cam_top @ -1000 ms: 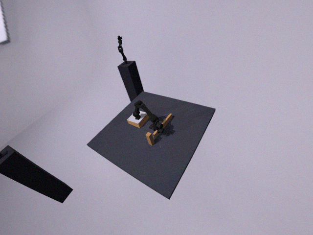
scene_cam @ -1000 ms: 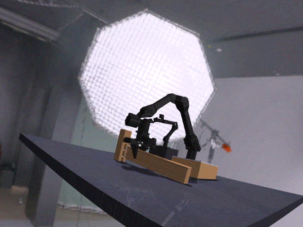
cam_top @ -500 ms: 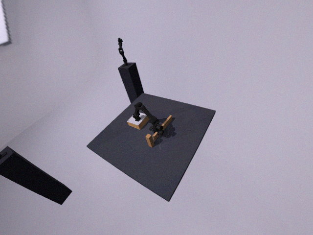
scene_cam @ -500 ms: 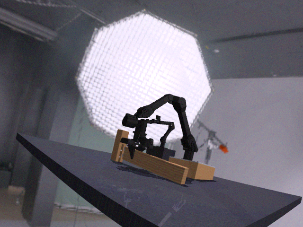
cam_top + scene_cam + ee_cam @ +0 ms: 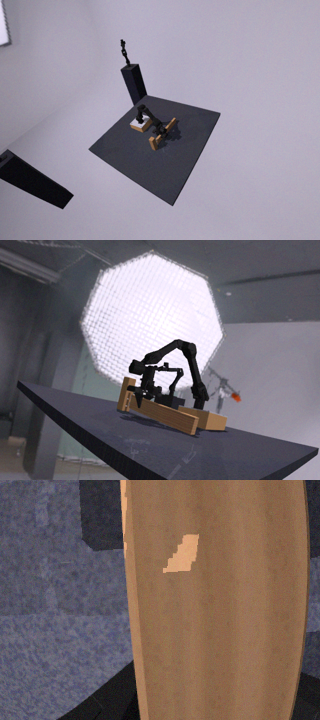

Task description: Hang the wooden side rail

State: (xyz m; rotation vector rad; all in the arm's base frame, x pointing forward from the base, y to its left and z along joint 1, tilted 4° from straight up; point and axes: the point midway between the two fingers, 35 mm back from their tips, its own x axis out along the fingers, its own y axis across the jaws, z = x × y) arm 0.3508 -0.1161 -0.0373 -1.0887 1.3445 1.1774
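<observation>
My gripper tip is 14 cm to the left of the wooden headboard post, 4 cm below it and 1 cm past it.
</observation>
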